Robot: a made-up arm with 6 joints.
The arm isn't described. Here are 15 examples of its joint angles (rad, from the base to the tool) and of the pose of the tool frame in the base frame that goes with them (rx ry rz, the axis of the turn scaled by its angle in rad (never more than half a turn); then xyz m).
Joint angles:
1: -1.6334 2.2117 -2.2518 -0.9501 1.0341 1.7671
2: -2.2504 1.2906 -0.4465 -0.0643 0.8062 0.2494
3: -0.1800 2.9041 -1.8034 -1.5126 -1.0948 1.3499
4: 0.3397 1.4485 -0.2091 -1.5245 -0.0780 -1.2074
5: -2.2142 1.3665 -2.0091 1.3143 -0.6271 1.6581
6: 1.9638 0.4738 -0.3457 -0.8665 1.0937 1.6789
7: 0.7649 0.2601 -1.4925 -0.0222 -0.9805 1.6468
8: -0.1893 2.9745 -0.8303 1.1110 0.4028 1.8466
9: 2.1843 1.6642 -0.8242 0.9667 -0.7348 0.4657
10: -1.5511 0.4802 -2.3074 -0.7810 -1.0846 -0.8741
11: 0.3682 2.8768 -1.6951 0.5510 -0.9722 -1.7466
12: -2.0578 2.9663 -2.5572 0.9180 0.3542 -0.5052
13: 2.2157 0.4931 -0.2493 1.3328 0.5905 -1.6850
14: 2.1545 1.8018 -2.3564 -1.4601 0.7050 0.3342
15: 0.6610 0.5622 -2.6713 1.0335 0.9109 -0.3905
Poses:
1: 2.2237 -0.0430 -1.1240 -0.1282 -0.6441 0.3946
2: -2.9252 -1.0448 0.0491 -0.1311 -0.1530 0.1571
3: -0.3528 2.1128 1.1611 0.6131 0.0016 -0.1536
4: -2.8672 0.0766 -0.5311 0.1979 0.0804 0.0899
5: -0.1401 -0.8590 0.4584 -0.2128 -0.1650 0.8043
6: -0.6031 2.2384 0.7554 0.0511 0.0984 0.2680
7: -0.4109 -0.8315 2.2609 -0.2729 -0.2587 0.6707
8: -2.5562 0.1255 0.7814 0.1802 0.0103 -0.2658
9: -0.5085 2.2175 1.7600 -0.1970 0.4001 0.2487
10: 0.9861 1.5650 2.3195 0.0676 0.5359 0.6526
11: -1.2323 1.4435 -1.1301 0.6308 0.1852 -0.1353
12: 1.9745 0.9061 -0.7054 -0.3404 -0.7165 -0.0103
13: -2.2550 0.1201 1.6655 -0.1269 0.0558 0.2784
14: -1.0215 0.5907 0.5821 -0.1852 0.4269 0.7281
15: -0.7687 -0.1399 1.0023 -0.4488 -0.2412 0.6912
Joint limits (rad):
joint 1: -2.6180..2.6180
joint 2: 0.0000..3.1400
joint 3: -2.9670..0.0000
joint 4: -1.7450..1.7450
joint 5: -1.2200..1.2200
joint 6: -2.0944..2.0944
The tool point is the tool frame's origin. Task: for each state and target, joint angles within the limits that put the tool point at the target. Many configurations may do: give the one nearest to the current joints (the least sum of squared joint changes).
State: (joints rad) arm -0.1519 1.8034 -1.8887 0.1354 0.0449 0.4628
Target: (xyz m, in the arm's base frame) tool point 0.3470 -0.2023 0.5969
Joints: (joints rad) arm -0.5345 1.3536 -1.5090 0.1095 0.1970 0.4628
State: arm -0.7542 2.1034 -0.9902 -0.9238 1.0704 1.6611
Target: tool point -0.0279 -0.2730 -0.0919
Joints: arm -1.3327 2.5272 -0.7626 -0.9805 1.0716 1.6611
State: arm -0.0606 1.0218 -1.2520 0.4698 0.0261 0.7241
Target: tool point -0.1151 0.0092 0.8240
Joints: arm -0.1212 0.7138 -1.8160 0.4584 -0.0858 0.7241
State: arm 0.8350 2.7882 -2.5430 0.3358 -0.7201 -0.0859
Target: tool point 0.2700 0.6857 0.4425
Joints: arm 1.2262 2.5764 -2.6592 0.2862 -0.6862 -0.0859
